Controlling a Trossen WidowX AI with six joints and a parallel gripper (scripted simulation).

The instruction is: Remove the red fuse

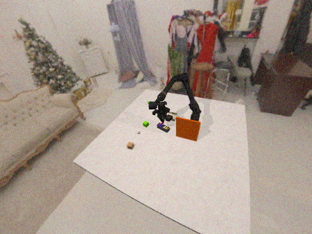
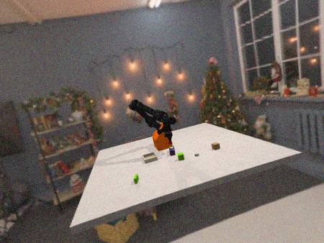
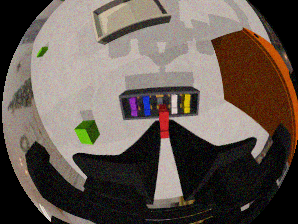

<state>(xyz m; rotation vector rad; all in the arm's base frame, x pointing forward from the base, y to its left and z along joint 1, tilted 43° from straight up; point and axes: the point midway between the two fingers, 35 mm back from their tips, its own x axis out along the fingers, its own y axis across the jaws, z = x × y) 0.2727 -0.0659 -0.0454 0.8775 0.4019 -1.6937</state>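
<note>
Now: gripper tip 20 mm past the cream tray, 190 mm to the left of it and 90 mm above it. From my gripper tip the other things lie so: red fuse (10 mm below); then brown cube (210 mm ahead, 280 mm to the left, 70 mm below); then grey piece (210 mm ahead, 110 mm to the left, 90 mm below).
</note>
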